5 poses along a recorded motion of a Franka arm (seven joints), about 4.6 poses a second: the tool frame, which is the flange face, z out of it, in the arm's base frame.
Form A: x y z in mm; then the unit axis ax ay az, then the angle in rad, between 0 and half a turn.
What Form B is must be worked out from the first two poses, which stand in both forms.
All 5 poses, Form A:
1: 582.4 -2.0 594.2 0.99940 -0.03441 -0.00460 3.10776
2: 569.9 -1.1 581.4 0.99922 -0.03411 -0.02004 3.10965
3: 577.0 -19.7 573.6 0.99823 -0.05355 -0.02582 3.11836
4: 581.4 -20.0 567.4 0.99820 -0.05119 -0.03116 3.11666
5: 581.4 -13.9 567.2 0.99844 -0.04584 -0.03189 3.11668
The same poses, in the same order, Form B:
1: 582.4 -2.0 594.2 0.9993 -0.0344 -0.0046 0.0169
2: 569.9 -1.1 581.4 0.9991 -0.0341 -0.0200 0.0160
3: 577.0 -19.7 573.6 0.9982 -0.0535 -0.0258 0.0116
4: 581.4 -20.0 567.4 0.9981 -0.0512 -0.0312 0.0125
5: 581.4 -13.9 567.2 0.9984 -0.0458 -0.0319 0.0125
